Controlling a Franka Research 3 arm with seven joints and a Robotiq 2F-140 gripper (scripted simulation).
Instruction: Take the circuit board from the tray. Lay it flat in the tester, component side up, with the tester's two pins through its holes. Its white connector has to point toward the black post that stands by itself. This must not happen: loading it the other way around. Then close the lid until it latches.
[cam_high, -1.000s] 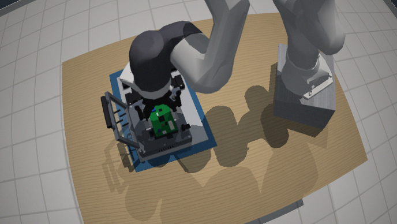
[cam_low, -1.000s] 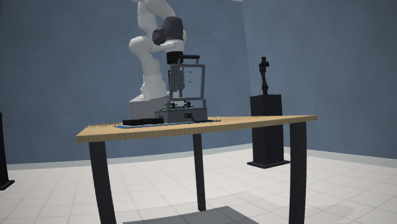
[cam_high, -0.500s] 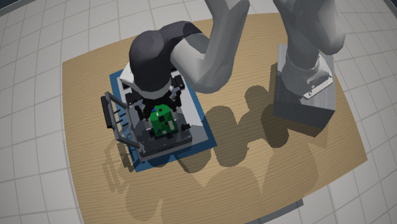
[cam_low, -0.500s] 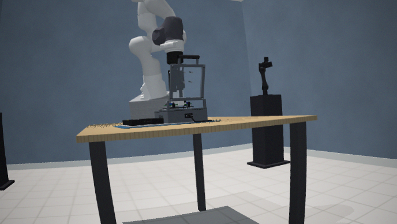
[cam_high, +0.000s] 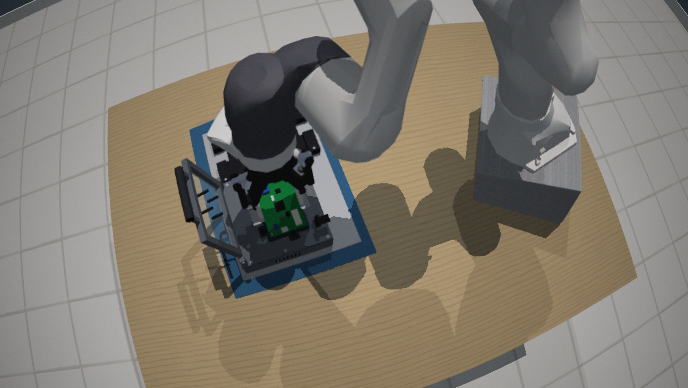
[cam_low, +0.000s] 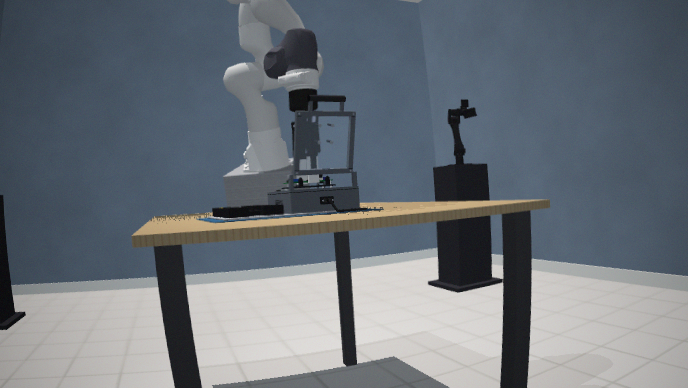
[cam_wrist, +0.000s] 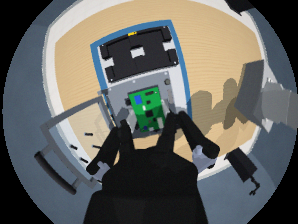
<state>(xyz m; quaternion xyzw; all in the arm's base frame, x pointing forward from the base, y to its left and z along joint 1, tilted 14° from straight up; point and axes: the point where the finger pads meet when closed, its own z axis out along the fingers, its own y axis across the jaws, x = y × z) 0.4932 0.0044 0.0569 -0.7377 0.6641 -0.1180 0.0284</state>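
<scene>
Right now my hand is 2 cm above the green circuit board. Also, from my hand: black post (7 cm behind, 5 cm to the left, 1 cm below); then see-through lid (12 cm ahead, 8 cm above, 1 cm to the left).
</scene>
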